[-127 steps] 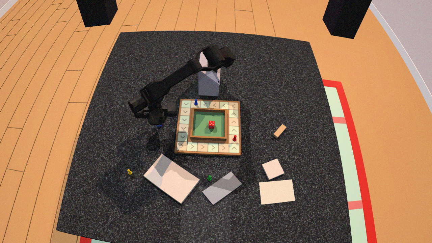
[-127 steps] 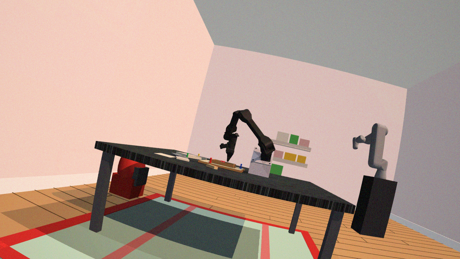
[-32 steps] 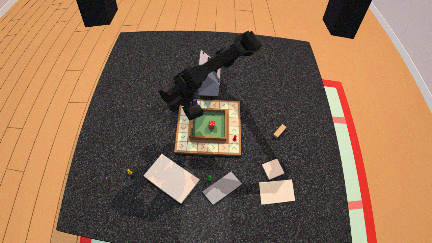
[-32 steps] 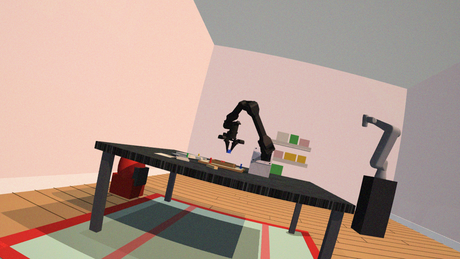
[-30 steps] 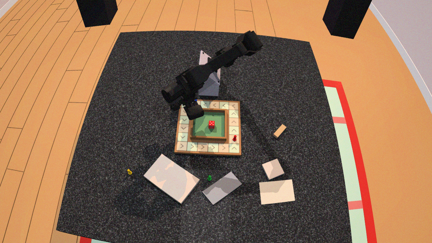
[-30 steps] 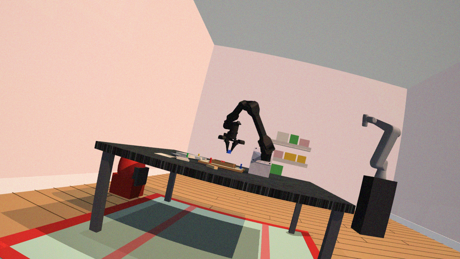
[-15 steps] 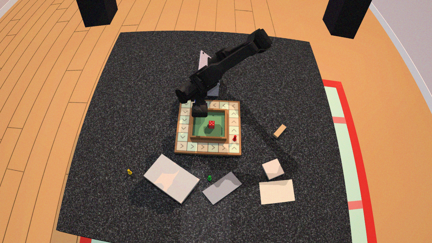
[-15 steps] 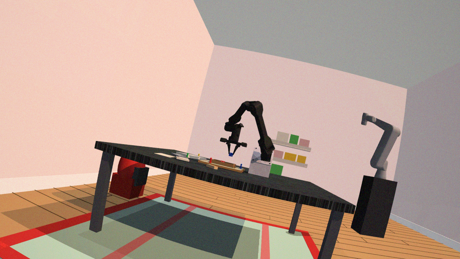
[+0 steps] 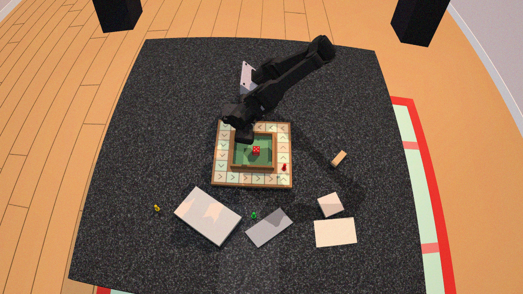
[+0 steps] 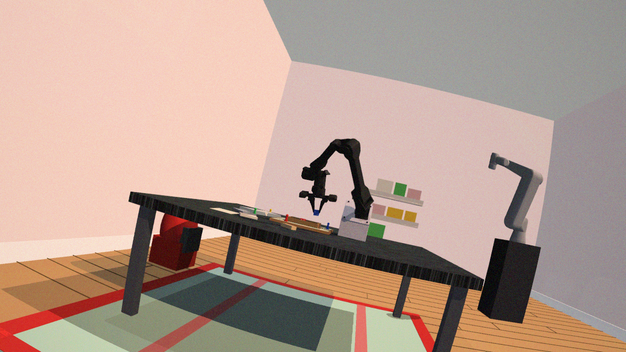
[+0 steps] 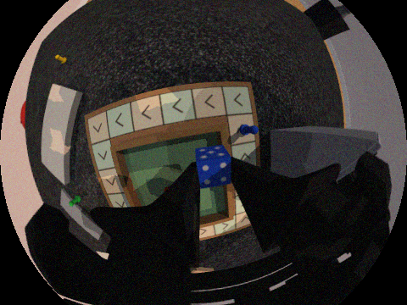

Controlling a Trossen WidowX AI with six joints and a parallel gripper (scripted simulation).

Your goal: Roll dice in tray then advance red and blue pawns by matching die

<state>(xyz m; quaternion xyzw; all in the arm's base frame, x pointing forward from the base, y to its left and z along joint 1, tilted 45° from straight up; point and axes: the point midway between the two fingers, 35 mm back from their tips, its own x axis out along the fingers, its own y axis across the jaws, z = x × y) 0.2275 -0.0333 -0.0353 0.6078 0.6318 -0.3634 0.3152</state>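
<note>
The red pawn lies 120 mm ahead of my gripper tip, 160 mm to the left of it and 50 mm below it. From my gripper tip the other things lie so: small wooden block 70 mm ahead, 370 mm to the left, 70 mm below; then blue pawn 70 mm behind, 20 mm to the right, 50 mm below; then green pawn 300 mm ahead, 50 mm to the left, 70 mm below.
</note>
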